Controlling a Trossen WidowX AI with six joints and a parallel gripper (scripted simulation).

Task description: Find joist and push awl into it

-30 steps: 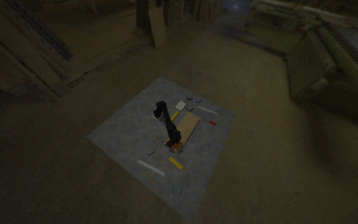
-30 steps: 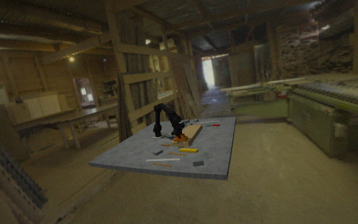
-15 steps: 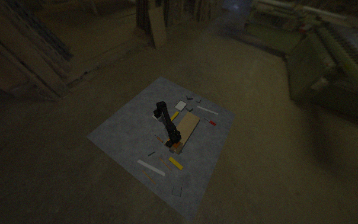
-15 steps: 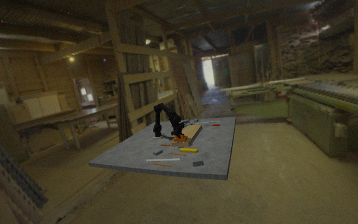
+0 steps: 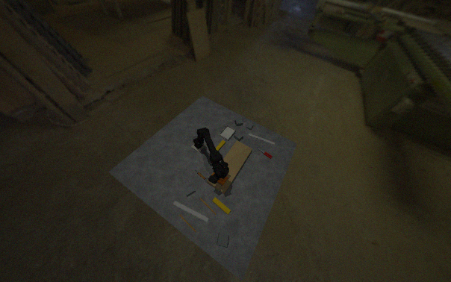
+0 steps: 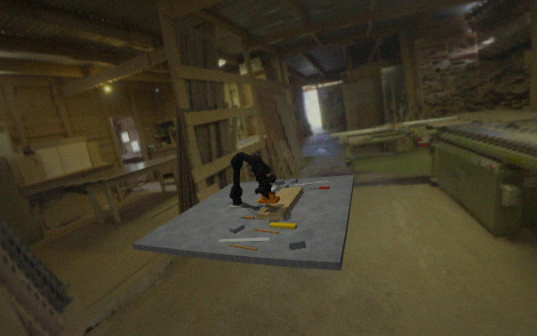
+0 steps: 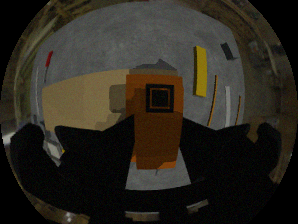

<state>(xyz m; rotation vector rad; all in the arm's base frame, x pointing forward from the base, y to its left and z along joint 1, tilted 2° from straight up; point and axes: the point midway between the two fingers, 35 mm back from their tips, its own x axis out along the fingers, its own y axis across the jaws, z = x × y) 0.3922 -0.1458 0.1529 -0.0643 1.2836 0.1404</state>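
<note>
The white tray is 300 mm behind my gripper tip, 470 mm to the left of it and 110 mm below it. From my gripper tip the other things lie so: orange stud finder: 10 mm ahead, 20 mm above.
</note>
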